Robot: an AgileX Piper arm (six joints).
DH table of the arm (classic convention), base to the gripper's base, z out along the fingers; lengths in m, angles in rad. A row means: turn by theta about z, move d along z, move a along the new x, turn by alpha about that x. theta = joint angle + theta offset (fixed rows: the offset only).
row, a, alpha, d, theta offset
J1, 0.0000, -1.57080, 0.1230, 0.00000
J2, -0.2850, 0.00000, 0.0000, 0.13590
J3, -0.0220, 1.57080, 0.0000, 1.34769
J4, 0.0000, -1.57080, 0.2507, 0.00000
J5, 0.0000, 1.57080, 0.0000, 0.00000
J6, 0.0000, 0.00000, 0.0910, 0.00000
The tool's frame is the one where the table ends.
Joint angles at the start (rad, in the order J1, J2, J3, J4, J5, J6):
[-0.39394 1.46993 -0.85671 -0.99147 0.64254 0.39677]
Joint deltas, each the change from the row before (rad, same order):
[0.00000 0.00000 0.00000 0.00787 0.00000 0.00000]
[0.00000 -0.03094 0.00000 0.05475 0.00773 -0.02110]
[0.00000 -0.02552 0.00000 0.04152 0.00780 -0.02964]
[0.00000 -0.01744 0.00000 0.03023 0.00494 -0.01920]
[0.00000 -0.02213 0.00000 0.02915 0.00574 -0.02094]
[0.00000 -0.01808 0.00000 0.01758 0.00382 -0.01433]
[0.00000 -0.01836 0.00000 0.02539 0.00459 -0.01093]
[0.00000 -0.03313 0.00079 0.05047 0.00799 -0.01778]
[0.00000 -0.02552 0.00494 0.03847 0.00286 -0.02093]
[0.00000 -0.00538 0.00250 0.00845 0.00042 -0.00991]
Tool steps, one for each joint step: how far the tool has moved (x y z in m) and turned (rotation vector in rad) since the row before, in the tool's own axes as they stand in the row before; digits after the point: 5 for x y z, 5 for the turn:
[0.00016 0.00040 0.00000 -0.00435 0.00182 0.00630]
[0.00173 -0.00262 -0.00798 -0.01566 -0.00455 0.03783]
[0.00144 -0.00216 -0.00663 -0.01149 -0.00411 0.01555]
[0.00099 -0.00123 -0.00456 -0.00962 -0.00328 0.01286]
[0.00107 -0.00190 -0.00580 -0.00757 -0.00698 0.01219]
[0.00071 -0.00177 -0.00476 -0.00306 -0.00798 0.00765]
[0.00091 -0.00133 -0.00484 -0.00770 -0.00632 0.01710]
[0.00190 -0.00180 -0.00866 -0.01809 -0.01101 0.03545]
[0.00219 -0.00044 -0.00611 -0.01667 -0.00879 0.01738]
[0.00080 0.00018 -0.00108 -0.00426 -0.00082 -0.00222]

